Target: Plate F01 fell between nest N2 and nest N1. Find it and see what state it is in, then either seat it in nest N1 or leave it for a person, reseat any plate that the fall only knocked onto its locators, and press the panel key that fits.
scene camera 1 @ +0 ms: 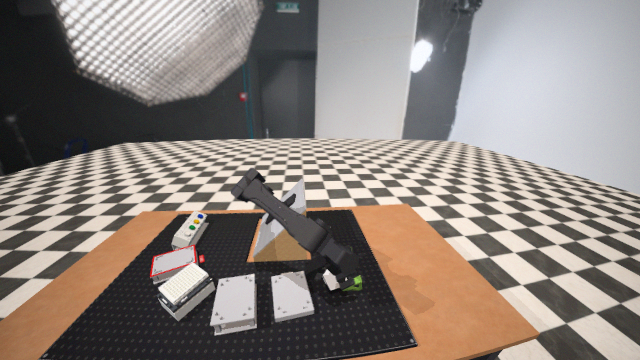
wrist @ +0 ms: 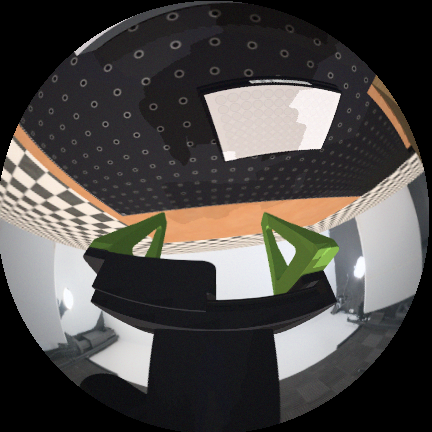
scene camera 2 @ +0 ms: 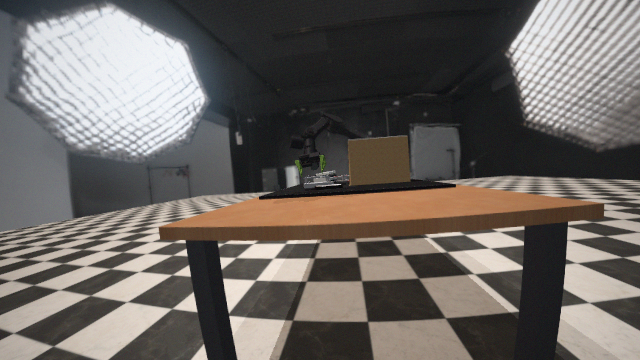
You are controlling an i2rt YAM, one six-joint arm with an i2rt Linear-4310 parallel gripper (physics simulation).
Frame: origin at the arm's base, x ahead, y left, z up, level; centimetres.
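Seen in the pictures: gripper, fingertip midpoint: [scene camera 1: 356, 276] [wrist: 213, 217] [scene camera 2: 311, 174]; arm's base, link origin: [scene camera 2: 379, 158].
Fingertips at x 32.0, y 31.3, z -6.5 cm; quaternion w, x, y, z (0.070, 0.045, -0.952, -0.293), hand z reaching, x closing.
Pixels of each thing's top centre, then the offset from my fingertips to it. Level surfaces: height alone.
- fallen plate, top centre: [wrist: 281, 123] [scene camera 1: 333, 274] [scene camera 2: 328, 185] dz -5.8, dx -5.8, dy -7.2 cm
- black mat, surface height: dz -7.2 cm
- white-topped plate, top centre: [scene camera 1: 182, 278] dz +1.5, dx +6.2, dy -57.0 cm
- key panel, top centre: [scene camera 1: 188, 221] dz +1.1, dx -26.4, dy -76.2 cm
- red-rimmed tray, top centre: [scene camera 1: 173, 258] dz -2.7, dx -5.9, dy -70.6 cm
- wooden table, surface height: dz -8.5 cm
The fallen plate [scene camera 1: 331, 281] [wrist: 270, 122], dark-sided with a pale top and faint round wells, lies top up on the black mat [scene camera 1: 360, 325] [wrist: 120, 165]. The label on its edge is unreadable now. My gripper [scene camera 2: 311, 170] [wrist: 213, 217] is open and empty above the mat near this plate; its arm partly hides the plate in the first scene view. Two bare grey nests [scene camera 1: 235, 302] [scene camera 1: 292, 295] with small corner pins stand left of it. Another white-topped plate [scene camera 1: 185, 284] rests on a white nest; its exact seating is unclear. The key panel [scene camera 1: 191, 229] has blue, yellow, green and pale keys. Nest numbers are unreadable.
A red-rimmed tray [scene camera 1: 175, 261] with a red tag stands behind the nest plate at the left. An upright panel [scene camera 1: 299, 197] [scene camera 2: 379, 160] stands behind the nests, partly behind the arm. The wooden table [scene camera 1: 450, 295] [scene camera 2: 380, 210] extends beyond the mat.
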